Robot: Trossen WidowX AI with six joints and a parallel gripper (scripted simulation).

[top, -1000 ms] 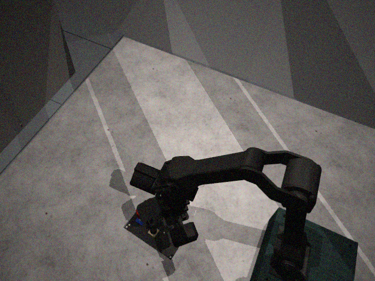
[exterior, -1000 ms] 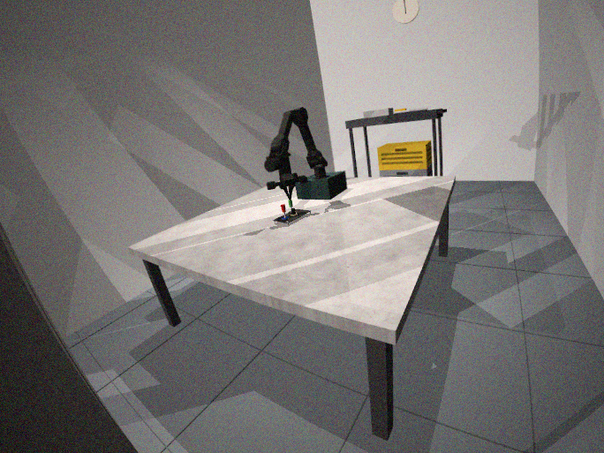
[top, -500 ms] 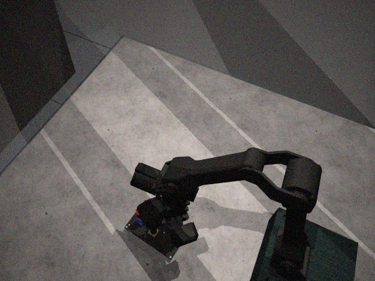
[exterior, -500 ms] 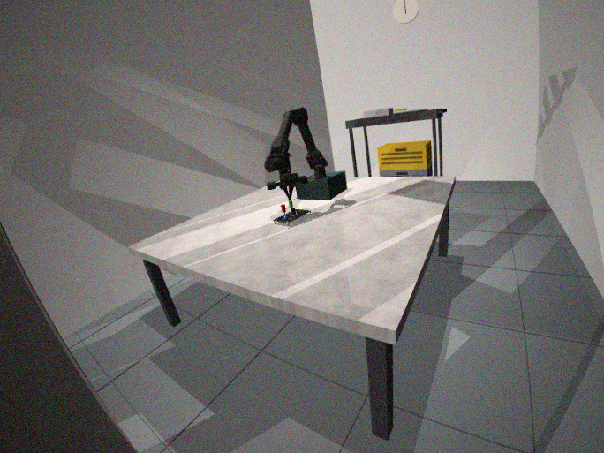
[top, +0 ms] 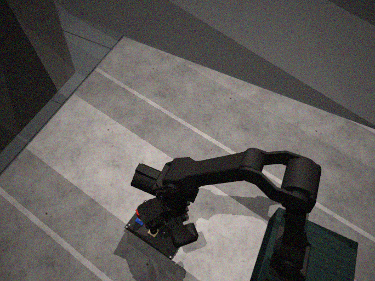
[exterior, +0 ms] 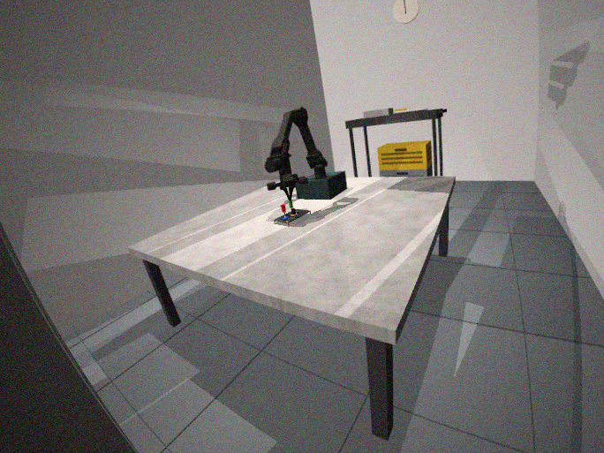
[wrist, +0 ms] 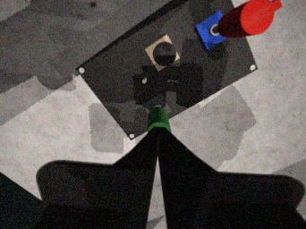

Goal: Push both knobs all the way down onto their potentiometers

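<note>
My gripper tip is 90 mm short of the red knob and 20 mm to the right of it. Round my gripper tip: green knob: 20 mm below.
</note>
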